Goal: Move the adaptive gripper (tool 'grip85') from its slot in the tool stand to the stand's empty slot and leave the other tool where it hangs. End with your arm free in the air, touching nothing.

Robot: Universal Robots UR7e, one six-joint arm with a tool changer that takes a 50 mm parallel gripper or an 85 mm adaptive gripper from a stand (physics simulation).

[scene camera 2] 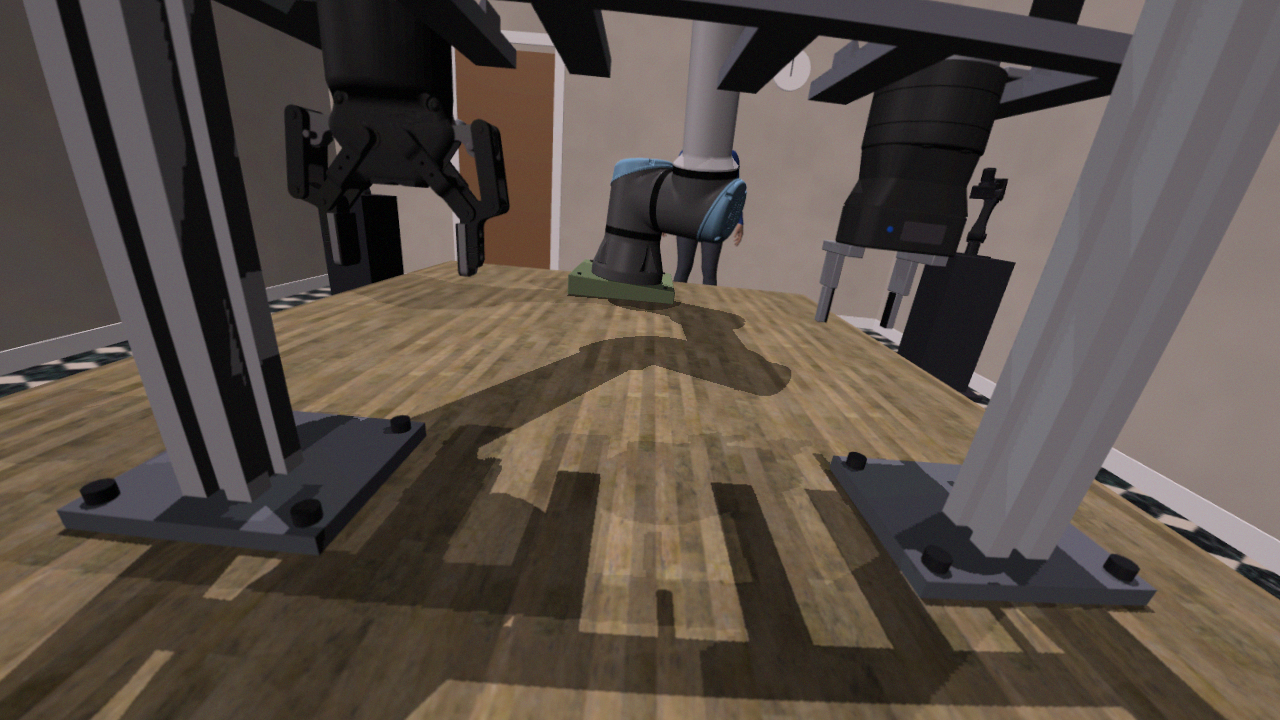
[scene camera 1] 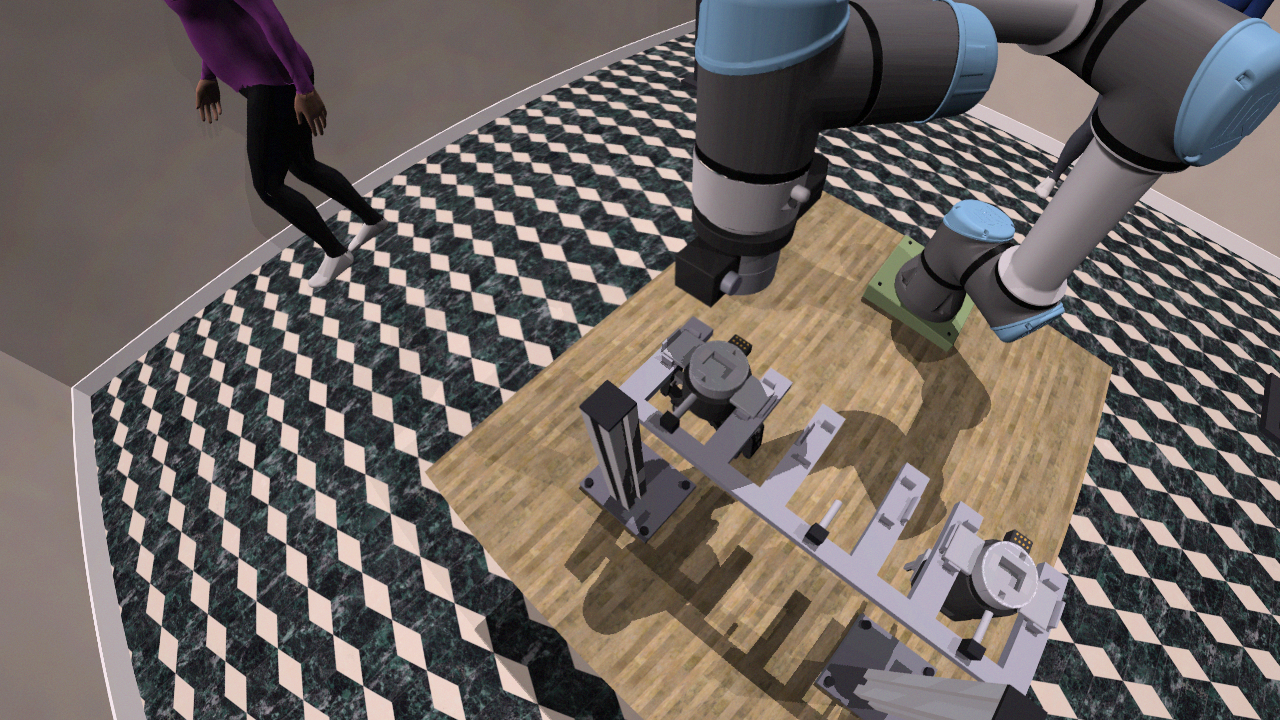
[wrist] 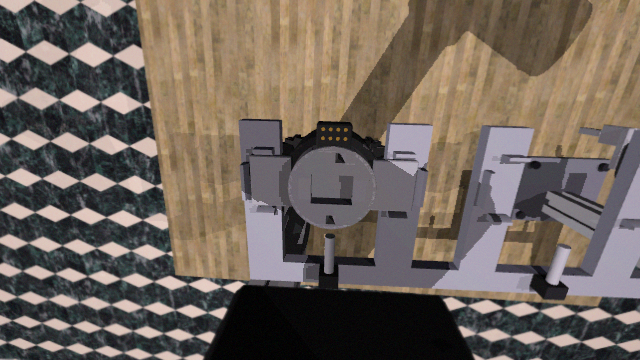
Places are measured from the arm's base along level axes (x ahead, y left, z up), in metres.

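Pixels of known places: arm's base, link origin: [scene camera 2: 626,276] [scene camera 1: 926,292].
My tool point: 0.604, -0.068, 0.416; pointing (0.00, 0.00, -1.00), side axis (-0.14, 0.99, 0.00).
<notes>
Ahead of a thing's pixels: the offset from my tool point to its top centre, as dx, dy, dz. "spot": to the spot under its first point.
The adaptive gripper [scene camera 2: 405,255] hangs in an end slot of the tool stand, its fingers wide apart. Its round grey coupling plate @(spot: -0.003, -0.002, -0.160) [scene camera 1: 718,368] [wrist: 332,172] is uncovered, with side tabs resting on the slot's two arms. The robot's tool changer [scene camera 1: 750,271] carries no tool and is in the air above that plate, with a visible gap. The stand's middle slot is empty between two bare arms; one slot arm [scene camera 1: 802,452] [wrist: 505,172] borders it. The parallel gripper [scene camera 2: 854,313] hangs in the other end slot; its pale coupling plate @(spot: -0.032, +0.343, -0.148) [scene camera 1: 991,580] shows in scene camera 1.
The stand's long rail @(spot: +0.063, +0.138, -0.166) [scene camera 1: 769,504] [wrist: 425,277] joins the slots, with upright locating pins in front. Posts [scene camera 1: 614,447] [scene camera 2: 1096,295] rise at both ends from bolted base plates. The arm's green base [scene camera 1: 881,284] [scene camera 2: 617,288] stands on the wooden table behind the stand. A person [scene camera 1: 277,134] is beyond the table.
</notes>
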